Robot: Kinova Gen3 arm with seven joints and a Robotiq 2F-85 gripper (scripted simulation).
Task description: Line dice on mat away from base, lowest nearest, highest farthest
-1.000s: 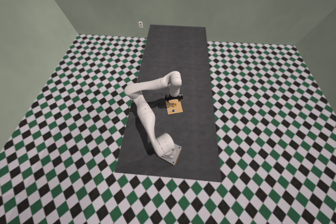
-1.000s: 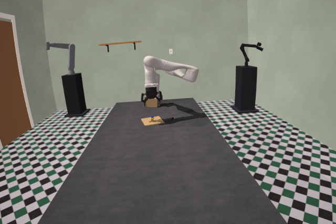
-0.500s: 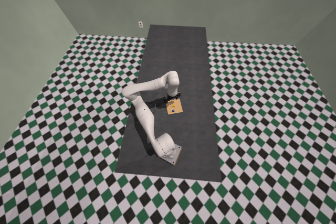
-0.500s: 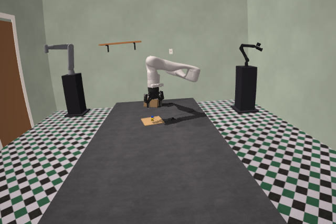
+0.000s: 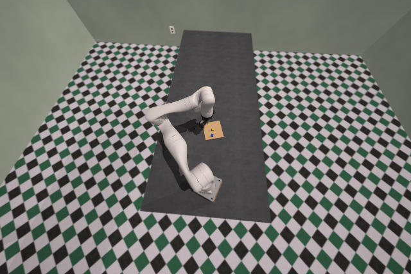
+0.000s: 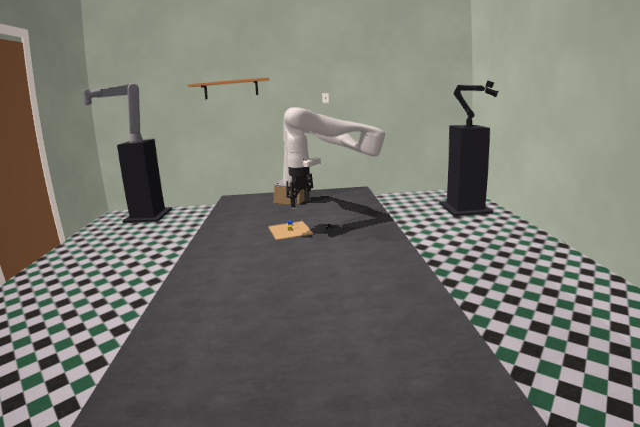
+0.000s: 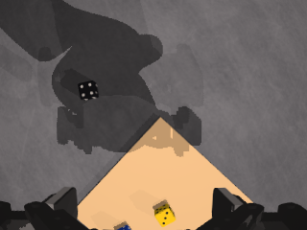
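Right now my hand is 10 cm to the right of the black die, 10 cm above it and 1 cm past it. From my hand the other things lie so: blue die (10 cm below, 5 cm to the right, 5 cm behind); then yellow die (10 cm below, 5 cm to the right, 1 cm behind); then tan mat (11 cm below, 5 cm to the right, 1 cm behind).
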